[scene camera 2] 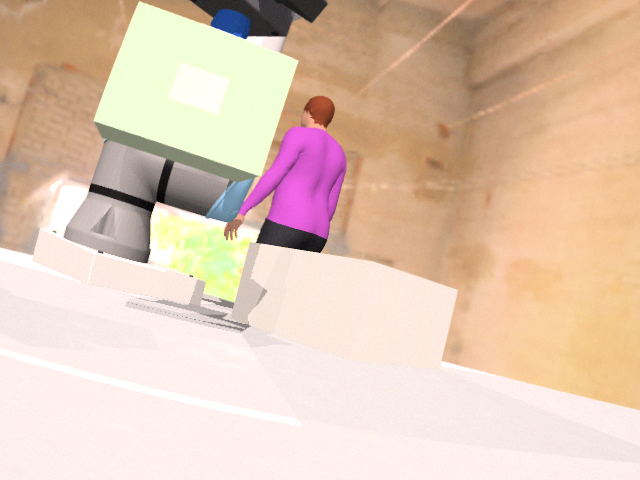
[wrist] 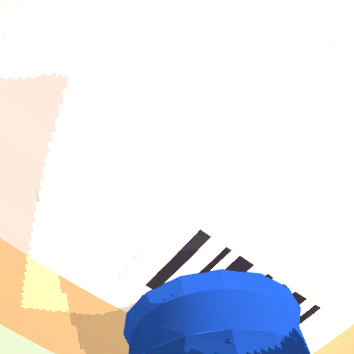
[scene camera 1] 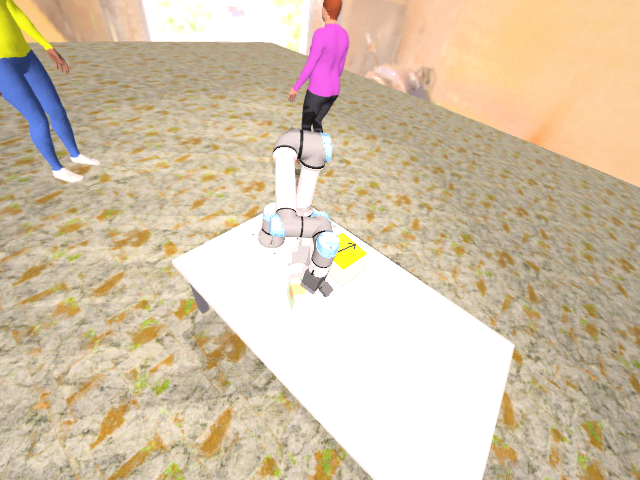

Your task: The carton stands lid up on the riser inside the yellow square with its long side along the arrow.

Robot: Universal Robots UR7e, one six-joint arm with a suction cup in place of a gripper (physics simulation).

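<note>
The pale green carton (scene camera 1: 292, 300) (scene camera 2: 199, 126) hangs in the air under my suction gripper (scene camera 2: 231, 23) (wrist: 215, 310). The blue cup sits against its top face, where dark barcode stripes (wrist: 178, 258) show in the wrist view. In scene camera 2 the carton's underside shows, well above the table. The white riser (scene camera 1: 354, 272) (scene camera 2: 356, 310) stands apart from the carton, to its right in both scene views. The yellow square (scene camera 1: 345, 259) with its black arrow (scene camera 1: 346, 248) lies on the riser's top. In scene camera 1 the arm's wrist partly covers the square and the carton, and the cup is hidden.
The arm's base stands on the white table (scene camera 1: 392, 356) (scene camera 2: 155, 439), at the back left of the riser. A person in a magenta top (scene camera 1: 326, 62) (scene camera 2: 310, 180) stands behind the table. Another person in a yellow top (scene camera 1: 15, 38) stands at the far left on the floor.
</note>
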